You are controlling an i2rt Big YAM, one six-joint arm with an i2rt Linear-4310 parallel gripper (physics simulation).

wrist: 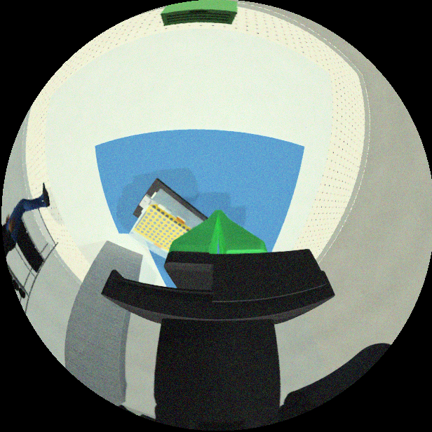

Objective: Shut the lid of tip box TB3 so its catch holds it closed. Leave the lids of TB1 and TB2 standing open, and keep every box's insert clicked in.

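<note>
One tip box (162,227) shows left of centre on the blue mat (240,165), turned at an angle. Its yellow insert (159,226) has a grid of holes. A pale, see-through part and a dark strip (181,199) run along its upper right side, and a small orange piece (181,220) sits at the insert's edge. My gripper (218,214) is shut and empty, its green fingertips together. They stand just right of the box in the view and hide its right end. I cannot read which box this is, tell its lid's angle, or see its catch. No other tip box can be made out.
The pale table top (200,80) surrounds the mat, with a dotted border. A green slatted block (200,13) stands at the far edge. A grey brushed slab (100,320) is at lower left. A person in blue (25,206) and a dark-framed cart are beyond the left edge.
</note>
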